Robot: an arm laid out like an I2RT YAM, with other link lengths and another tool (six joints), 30 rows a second.
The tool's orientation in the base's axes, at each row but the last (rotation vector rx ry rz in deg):
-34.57 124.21 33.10
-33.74 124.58 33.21
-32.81 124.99 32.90
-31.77 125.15 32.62
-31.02 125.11 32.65
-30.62 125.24 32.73
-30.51 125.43 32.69
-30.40 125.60 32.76
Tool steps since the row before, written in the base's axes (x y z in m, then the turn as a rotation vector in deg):
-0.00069 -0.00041 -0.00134 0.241 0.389 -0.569
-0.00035 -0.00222 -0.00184 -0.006 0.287 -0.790
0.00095 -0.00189 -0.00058 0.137 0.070 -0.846
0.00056 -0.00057 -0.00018 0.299 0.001 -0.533
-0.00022 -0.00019 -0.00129 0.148 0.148 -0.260
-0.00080 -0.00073 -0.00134 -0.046 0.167 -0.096
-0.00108 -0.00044 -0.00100 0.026 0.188 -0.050
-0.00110 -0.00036 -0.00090 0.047 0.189 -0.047
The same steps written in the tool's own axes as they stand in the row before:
0.00154 -0.00018 0.00014 0.224 0.048 0.693
0.00213 -0.00193 -0.00041 0.563 0.065 0.621
0.00030 -0.00217 -0.00019 0.569 -0.201 0.613
-0.00008 -0.00081 0.00011 0.242 -0.279 0.487
0.00118 -0.00031 0.00051 0.089 -0.018 0.321
0.00166 -0.00045 -0.00010 0.072 0.139 0.122
0.00151 0.00001 -0.00030 -0.011 0.127 0.149
0.00143 0.00010 -0.00032 -0.026 0.117 0.160

